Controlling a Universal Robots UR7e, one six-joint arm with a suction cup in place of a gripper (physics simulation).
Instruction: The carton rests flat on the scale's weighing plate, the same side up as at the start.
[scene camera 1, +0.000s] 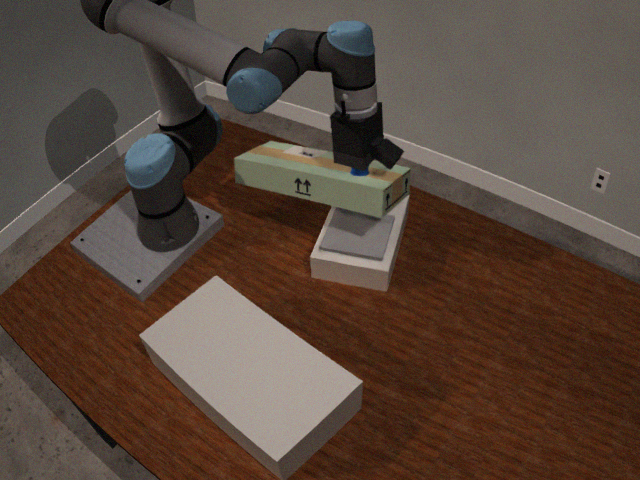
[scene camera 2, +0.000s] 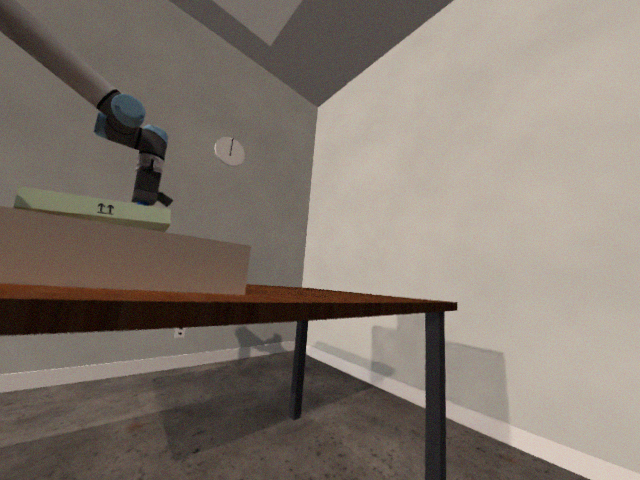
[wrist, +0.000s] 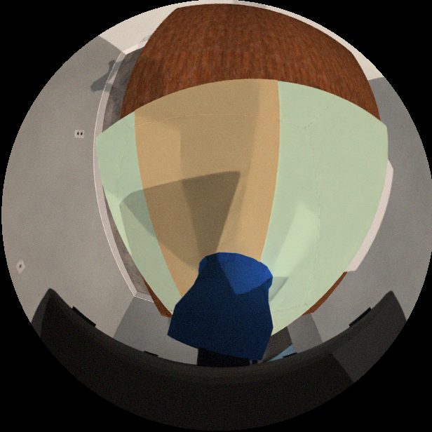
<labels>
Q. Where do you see a white block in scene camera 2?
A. At 50, 250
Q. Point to a scale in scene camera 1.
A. At 353, 248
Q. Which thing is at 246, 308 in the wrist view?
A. The suction cup.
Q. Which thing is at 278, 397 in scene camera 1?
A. A white block.
</labels>
